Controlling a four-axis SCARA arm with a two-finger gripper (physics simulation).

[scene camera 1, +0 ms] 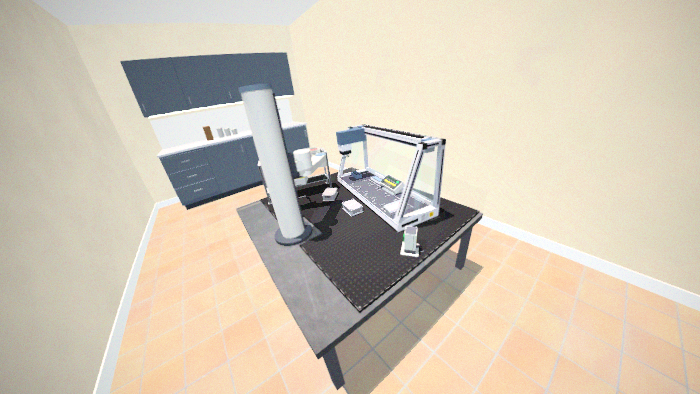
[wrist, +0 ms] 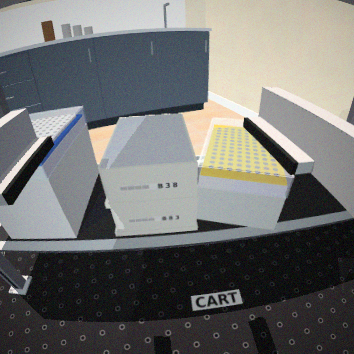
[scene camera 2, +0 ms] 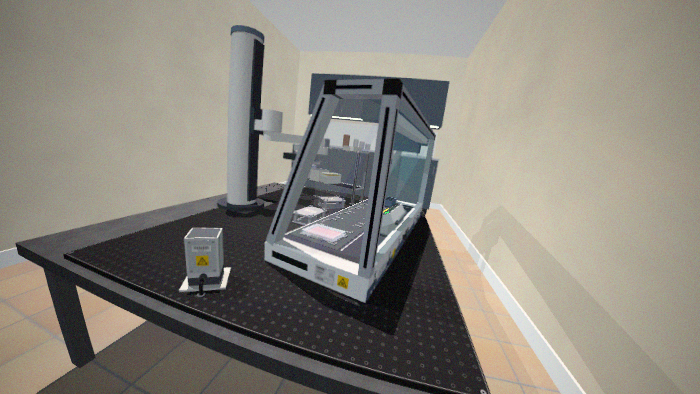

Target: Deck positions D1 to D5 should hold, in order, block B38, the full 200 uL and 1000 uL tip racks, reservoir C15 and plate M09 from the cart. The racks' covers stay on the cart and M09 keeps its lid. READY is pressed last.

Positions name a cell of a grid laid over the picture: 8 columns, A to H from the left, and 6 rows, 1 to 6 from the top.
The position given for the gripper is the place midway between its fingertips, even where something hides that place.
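Note:
CART label (wrist: E6) visible, as is the gripper (wrist: D2).

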